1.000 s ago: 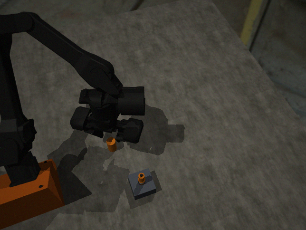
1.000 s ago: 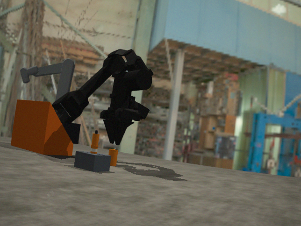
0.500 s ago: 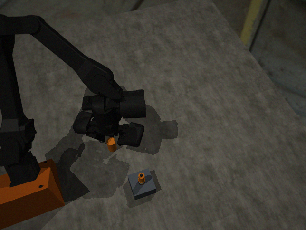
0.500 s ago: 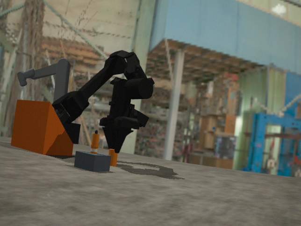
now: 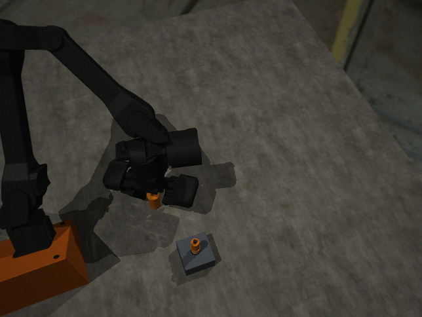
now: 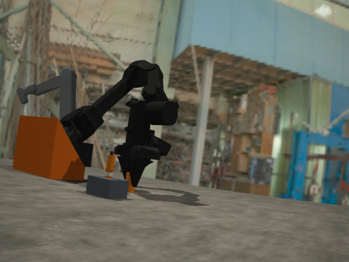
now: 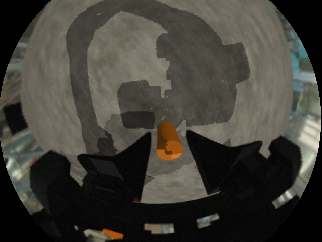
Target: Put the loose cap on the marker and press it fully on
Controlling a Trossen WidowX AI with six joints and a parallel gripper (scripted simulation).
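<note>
My gripper tip is now 5 cm short of the pale band, 14 cm to the left of it and 3 cm below it. From my gripper tip the other things lie so: holder block 5 cm ahead, 14 cm to the right; then orange cap 1 cm above.
</note>
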